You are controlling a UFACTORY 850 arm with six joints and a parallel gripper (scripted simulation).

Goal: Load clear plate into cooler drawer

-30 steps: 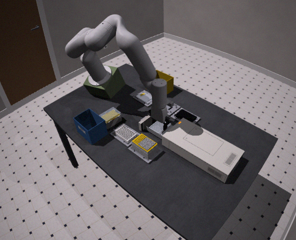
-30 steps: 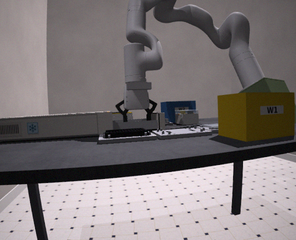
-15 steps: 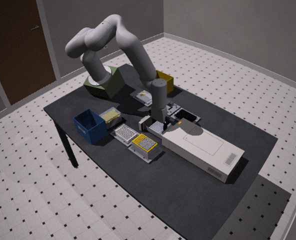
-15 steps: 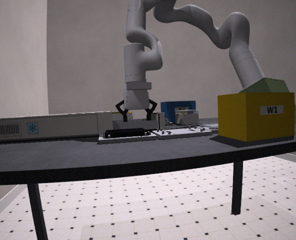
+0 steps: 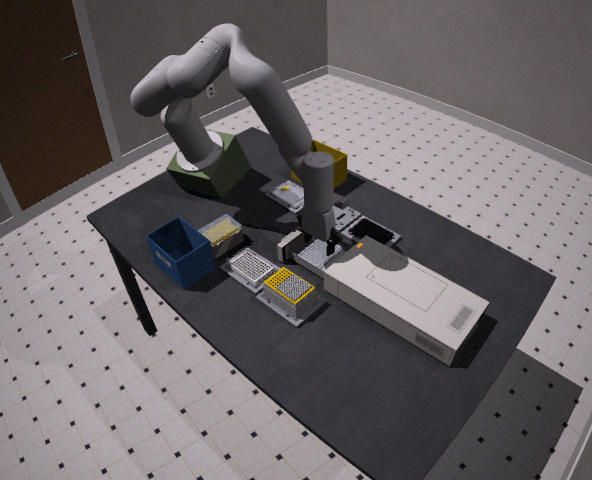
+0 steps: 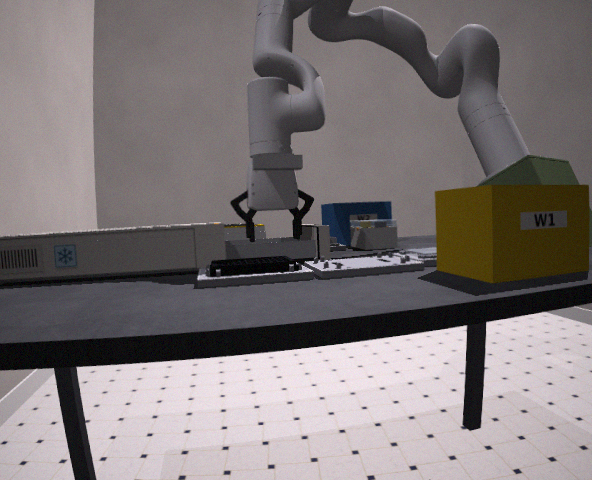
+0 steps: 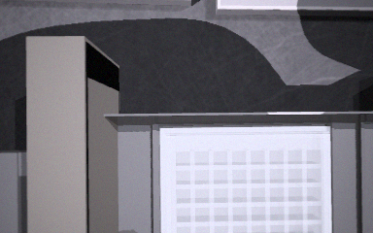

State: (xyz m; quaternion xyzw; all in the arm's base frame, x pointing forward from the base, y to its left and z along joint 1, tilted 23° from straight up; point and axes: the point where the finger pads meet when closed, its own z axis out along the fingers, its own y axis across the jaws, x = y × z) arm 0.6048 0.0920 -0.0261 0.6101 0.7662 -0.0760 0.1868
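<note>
Now: the clear plate 3 cm below my hand. From my hand the other things lie so: cooler CD 18 cm ahead, 3 cm to the left, 1 cm below; black plate 20 cm to the left, 3 cm below, 3 cm ahead; drawer 3 cm ahead, 1 cm to the left, 1 cm below.
</note>
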